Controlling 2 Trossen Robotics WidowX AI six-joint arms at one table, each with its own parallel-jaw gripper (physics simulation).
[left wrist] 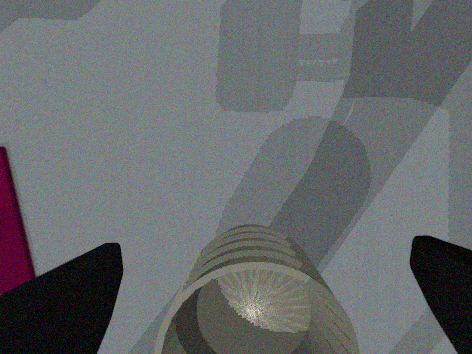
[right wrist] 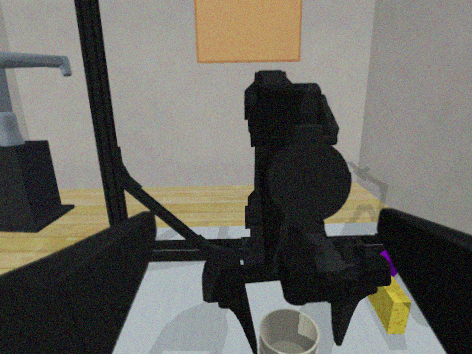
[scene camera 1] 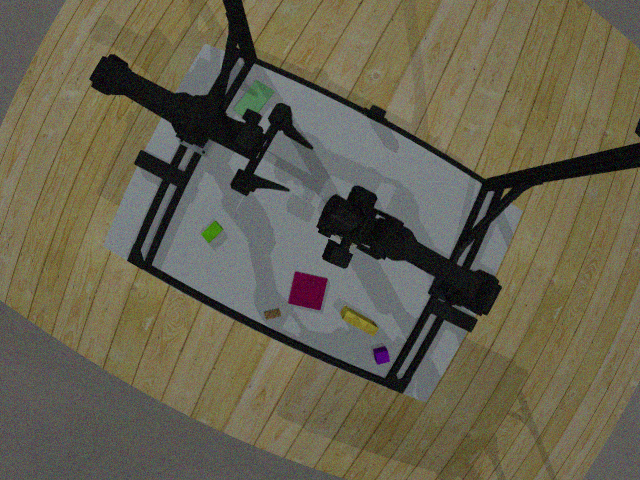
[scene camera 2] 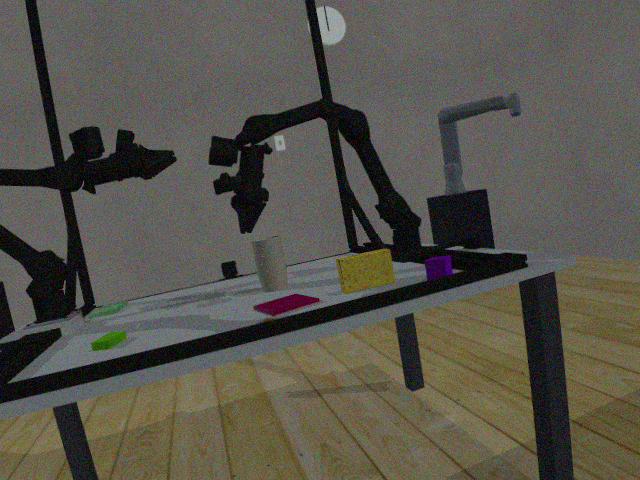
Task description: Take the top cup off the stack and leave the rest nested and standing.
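Where they show: left gripper, fingertip midpoint: (left wrist: 266,253) (right wrist: 296,348) (scene camera 2: 245,233); right gripper, fingertip midpoint: (right wrist: 266,220) (scene camera 1: 301,169) (scene camera 2: 175,155); left arm's base at its link origin: (right wrist: 260,245) (scene camera 1: 449,286) (scene camera 2: 408,249); right arm's base at its link origin: (scene camera 1: 199,134) (scene camera 2: 53,318).
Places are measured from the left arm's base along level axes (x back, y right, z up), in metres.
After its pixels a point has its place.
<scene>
The beige cup stack (scene camera 2: 271,264) (left wrist: 250,248) (right wrist: 280,332) stands upright on the table. Its open top shows in both wrist views, with a bright patch inside in the left wrist view; the left arm hides it in scene camera 1. How many cups are nested cannot be told. My left gripper (scene camera 1: 346,226) @(y 0.024, x -0.421, z 0.127 m) (scene camera 2: 247,230) @(y 0.024, x -0.421, z 0.127 m) (left wrist: 266,253) @(y 0.024, x -0.421, z 0.127 m) (right wrist: 297,346) @(y 0.024, x -0.421, z 0.127 m) points down, open and empty, a little above the rim. In the left wrist view its fingers appear on either side of the stack. My right gripper (scene camera 1: 299,168) @(y 0.081, x -0.545, z 0.342 m) (scene camera 2: 174,156) @(y 0.081, x -0.545, z 0.342 m) is open and empty, held high and level.
A crimson square (scene camera 1: 308,290) @(y -0.186, x -0.404, z -0.013 m) (scene camera 2: 286,304) @(y -0.209, x -0.408, z -0.013 m) (left wrist: 12,225) @(y -0.142, x -0.408, z -0.013 m) lies near the stack. A yellow block (scene camera 1: 359,320) @(y -0.198, x -0.239, z 0.048 m) (scene camera 2: 365,271) @(y -0.220, x -0.237, z 0.014 m) (right wrist: 397,320) @(y -0.197, x -0.285, z 0.010 m) and purple cube (scene camera 1: 381,355) @(y -0.282, x -0.116, z 0.018 m) (scene camera 2: 438,267) @(y -0.304, x -0.121, z 0.004 m) are to its right. A green block (scene camera 1: 211,231) @(y -0.143, x -0.741, z -0.007 m) (scene camera 2: 109,341) @(y -0.175, x -0.735, z -0.009 m), pale green sheet (scene camera 1: 253,98) @(y 0.279, x -0.799, z -0.012 m) and brown piece (scene camera 1: 272,313) @(y -0.296, x -0.475, z -0.013 m) lie farther left.
</scene>
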